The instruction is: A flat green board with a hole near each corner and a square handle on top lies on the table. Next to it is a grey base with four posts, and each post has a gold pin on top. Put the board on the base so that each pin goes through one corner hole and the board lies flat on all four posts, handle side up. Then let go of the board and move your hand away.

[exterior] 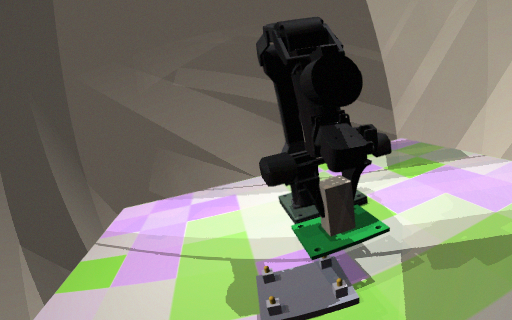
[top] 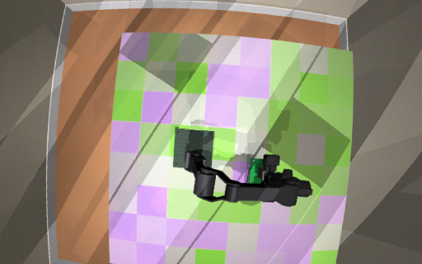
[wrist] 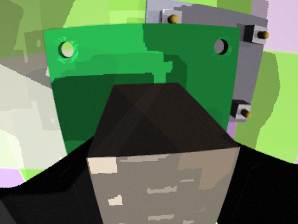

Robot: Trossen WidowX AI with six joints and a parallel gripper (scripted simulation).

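The grey base lies 30 mm ahead of my gripper tip, 70 mm to the right of it and 110 mm below it. Also, from my gripper tip: green board (10 mm below).
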